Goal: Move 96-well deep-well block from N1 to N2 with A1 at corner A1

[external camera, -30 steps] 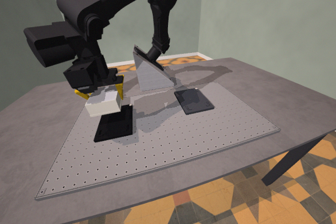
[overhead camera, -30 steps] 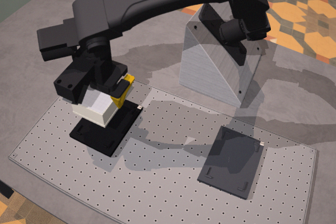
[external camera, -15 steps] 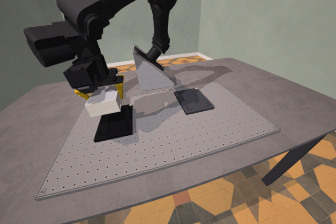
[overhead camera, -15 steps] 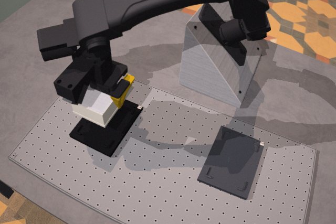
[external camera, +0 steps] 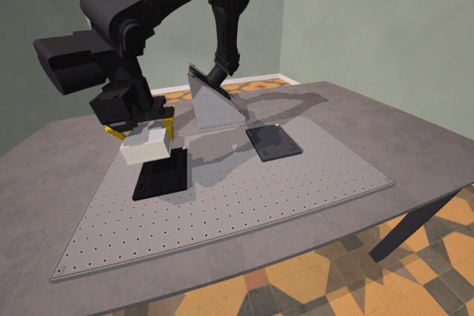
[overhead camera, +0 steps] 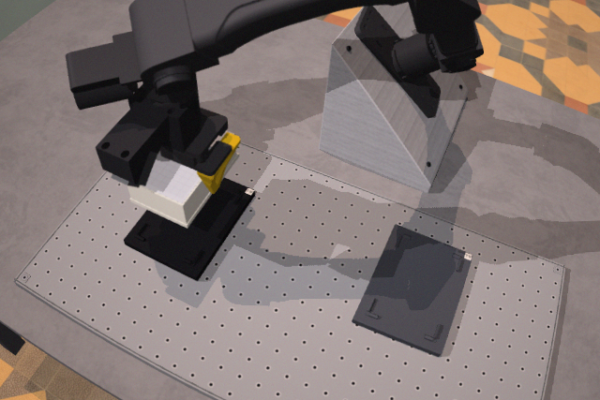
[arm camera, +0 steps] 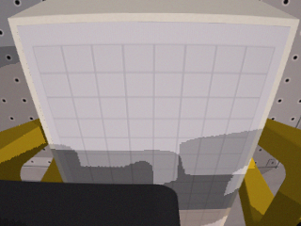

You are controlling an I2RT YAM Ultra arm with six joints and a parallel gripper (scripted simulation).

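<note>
Right now my hand is 320 mm to the right of the nest N2 and 90 mm above it. Also, from my hand: white 96-well deep-well block: 10 mm above; then black plate nest N1: 90 mm below.
</note>
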